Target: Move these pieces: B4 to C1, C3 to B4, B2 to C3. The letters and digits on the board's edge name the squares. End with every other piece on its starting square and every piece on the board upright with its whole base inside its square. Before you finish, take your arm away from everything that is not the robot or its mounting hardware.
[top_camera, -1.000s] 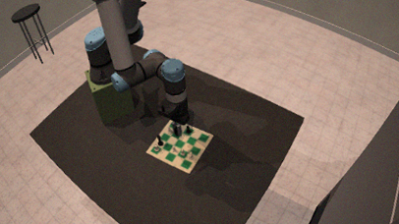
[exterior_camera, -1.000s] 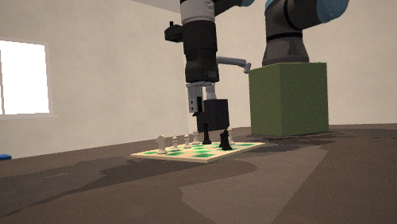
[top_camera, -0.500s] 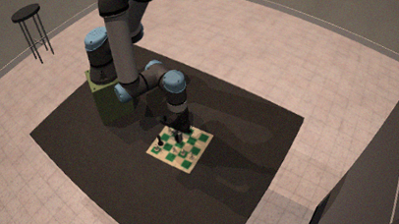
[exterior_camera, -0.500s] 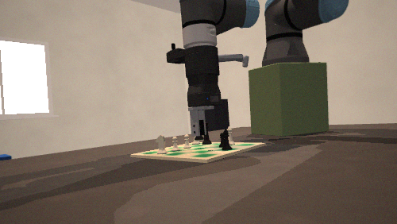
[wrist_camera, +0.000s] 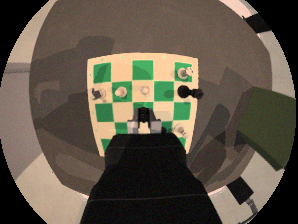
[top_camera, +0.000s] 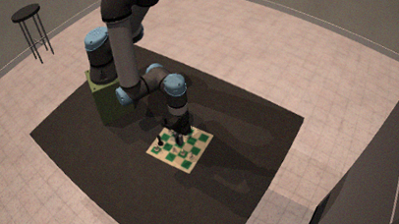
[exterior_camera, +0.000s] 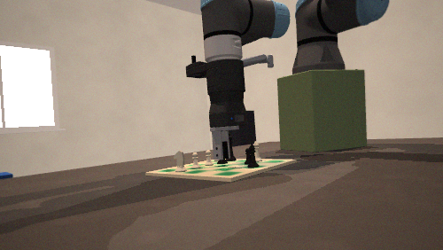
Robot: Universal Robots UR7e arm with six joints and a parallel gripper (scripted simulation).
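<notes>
My gripper is now 30 mm above the cream chessboard.
</notes>
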